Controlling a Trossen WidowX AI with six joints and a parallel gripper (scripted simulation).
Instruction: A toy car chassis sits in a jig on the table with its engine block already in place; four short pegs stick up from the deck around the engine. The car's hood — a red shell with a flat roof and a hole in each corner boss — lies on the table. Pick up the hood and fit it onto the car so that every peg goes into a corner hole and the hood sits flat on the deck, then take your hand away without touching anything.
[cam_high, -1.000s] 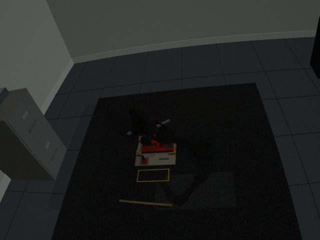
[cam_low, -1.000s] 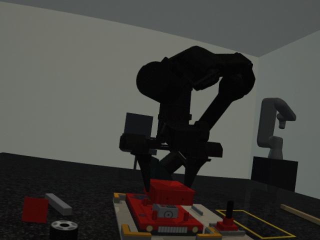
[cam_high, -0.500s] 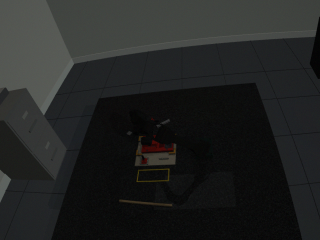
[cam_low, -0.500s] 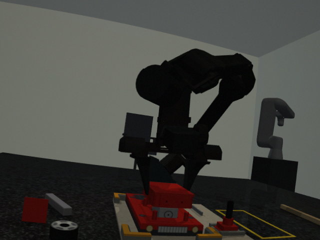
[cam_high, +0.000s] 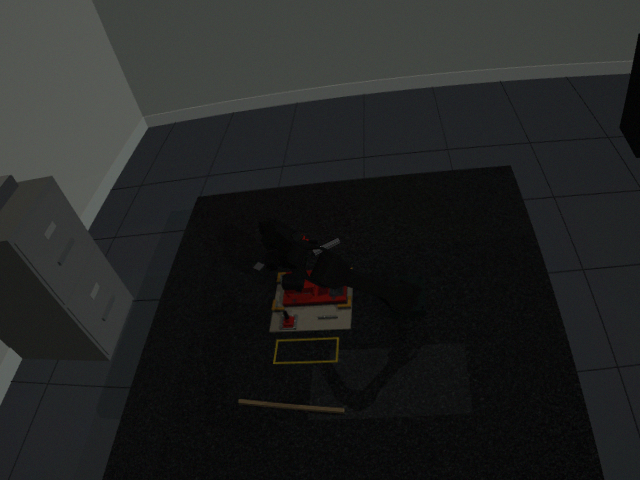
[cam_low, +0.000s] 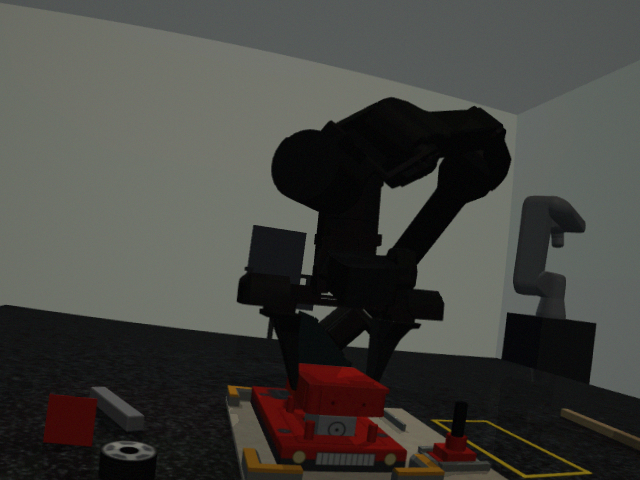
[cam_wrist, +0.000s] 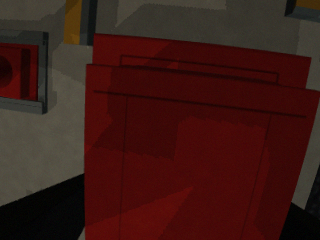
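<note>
Right now my gripper tip is 30 mm above the grey engine block and 10 mm to the right of it. Also, from my gripper tip: orange-cornered jig: 50 mm below, 20 mm to the left, 20 mm behind; then black wheel: 160 mm to the right, 90 mm ahead, 50 mm below; then red hood: 10 mm above.
</note>
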